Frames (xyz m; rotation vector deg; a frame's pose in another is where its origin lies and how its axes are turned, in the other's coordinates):
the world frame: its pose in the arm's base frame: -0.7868 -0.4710 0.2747 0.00 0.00 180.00
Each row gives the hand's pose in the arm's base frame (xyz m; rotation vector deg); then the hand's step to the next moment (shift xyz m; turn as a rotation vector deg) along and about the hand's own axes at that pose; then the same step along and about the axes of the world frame.
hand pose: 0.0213 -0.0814 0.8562 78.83 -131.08 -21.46
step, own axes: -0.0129 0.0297 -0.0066 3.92 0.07 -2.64
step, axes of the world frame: 0.0141 -0.0253 0.0159 0.33 3.44 3.22
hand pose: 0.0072 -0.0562 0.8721 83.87 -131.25 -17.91
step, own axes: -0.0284 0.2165 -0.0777 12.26 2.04 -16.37
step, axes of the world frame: 0.1310 -0.1200 0.1488 -1.13 9.77 18.05
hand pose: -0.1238 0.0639 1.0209 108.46 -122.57 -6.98
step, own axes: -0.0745 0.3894 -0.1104 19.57 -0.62 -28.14
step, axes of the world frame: 0.3369 -0.1401 0.1904 -6.04 15.89 29.77
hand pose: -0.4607 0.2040 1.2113 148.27 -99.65 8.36
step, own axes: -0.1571 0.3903 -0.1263 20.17 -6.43 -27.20
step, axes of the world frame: 0.4282 -0.0058 0.0980 -11.70 14.30 29.09
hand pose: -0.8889 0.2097 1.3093 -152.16 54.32 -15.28
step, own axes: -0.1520 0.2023 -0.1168 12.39 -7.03 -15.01
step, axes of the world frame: 0.2663 0.0771 0.0284 -9.46 6.15 17.35
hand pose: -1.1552 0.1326 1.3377 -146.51 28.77 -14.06
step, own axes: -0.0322 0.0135 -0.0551 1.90 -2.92 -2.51
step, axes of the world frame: 0.0483 0.0231 0.0373 -1.95 -0.43 3.80
